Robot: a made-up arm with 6 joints. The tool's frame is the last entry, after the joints. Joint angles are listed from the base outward. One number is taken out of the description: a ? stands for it. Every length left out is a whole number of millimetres.
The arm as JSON. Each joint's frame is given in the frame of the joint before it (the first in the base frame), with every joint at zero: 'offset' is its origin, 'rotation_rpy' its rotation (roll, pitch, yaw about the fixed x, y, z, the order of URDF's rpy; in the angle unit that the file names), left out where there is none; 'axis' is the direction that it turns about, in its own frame. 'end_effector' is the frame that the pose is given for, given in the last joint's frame.
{
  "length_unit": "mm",
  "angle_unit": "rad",
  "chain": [
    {
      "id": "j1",
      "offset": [
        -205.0,
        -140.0,
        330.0
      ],
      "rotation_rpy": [
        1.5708,
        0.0,
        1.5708
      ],
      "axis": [
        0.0,
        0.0,
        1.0
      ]
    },
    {
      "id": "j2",
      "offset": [
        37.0,
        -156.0,
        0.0
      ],
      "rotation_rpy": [
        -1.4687,
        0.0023,
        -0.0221
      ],
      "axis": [
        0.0,
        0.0,
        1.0
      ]
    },
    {
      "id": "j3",
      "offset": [
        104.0,
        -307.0,
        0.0
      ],
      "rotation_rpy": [
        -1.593,
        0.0,
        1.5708
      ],
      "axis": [
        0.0,
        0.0,
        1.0
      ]
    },
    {
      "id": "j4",
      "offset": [
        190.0,
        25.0,
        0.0
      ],
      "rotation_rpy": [
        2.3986,
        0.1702,
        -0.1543
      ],
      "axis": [
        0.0,
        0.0,
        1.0
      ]
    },
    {
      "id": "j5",
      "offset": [
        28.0,
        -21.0,
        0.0
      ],
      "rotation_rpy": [
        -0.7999,
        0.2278,
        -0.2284
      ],
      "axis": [
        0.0,
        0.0,
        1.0
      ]
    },
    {
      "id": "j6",
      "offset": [
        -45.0,
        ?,
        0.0
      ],
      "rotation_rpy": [
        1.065,
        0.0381,
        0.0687
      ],
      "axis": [
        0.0,
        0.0,
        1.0
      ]
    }
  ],
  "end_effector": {
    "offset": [
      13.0,
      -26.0,
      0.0
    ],
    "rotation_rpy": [
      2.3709,
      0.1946,
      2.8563
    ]
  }
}
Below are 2 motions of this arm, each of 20 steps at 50 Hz.
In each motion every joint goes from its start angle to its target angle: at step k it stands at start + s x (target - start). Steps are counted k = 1, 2, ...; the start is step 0. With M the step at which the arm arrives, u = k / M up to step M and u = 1 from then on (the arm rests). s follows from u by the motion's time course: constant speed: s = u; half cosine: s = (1 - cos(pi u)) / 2; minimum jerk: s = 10 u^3 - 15 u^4 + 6 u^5.
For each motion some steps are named. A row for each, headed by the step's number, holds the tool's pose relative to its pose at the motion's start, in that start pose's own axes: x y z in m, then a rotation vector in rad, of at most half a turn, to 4 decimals.
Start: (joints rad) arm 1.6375 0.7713 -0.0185 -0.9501 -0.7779 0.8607
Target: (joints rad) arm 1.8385 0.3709 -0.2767 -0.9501 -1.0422 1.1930
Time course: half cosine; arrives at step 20
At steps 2, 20:
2: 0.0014 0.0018 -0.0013 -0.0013 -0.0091 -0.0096
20: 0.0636 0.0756 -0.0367 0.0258 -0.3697 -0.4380

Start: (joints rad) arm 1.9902 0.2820 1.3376 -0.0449 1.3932 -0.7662
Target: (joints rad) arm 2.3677 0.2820 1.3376 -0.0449 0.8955 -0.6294
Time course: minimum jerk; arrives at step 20
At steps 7, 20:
7: 0.0351 -0.0380 -0.0134 -0.1352 -0.1282 0.0289
20: 0.1577 -0.1495 -0.0193 -0.5421 -0.5798 0.0982

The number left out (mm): -36.0
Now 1 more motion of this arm.
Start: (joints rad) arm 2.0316 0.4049 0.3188 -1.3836 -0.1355 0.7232
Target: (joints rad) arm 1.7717 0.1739 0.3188 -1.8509 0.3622 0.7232
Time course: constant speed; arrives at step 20
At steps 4, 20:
4: 0.0103 -0.0204 0.0059 -0.0839 0.0008 0.1235
20: 0.0697 -0.0940 0.0365 -0.4568 -0.0265 0.5928

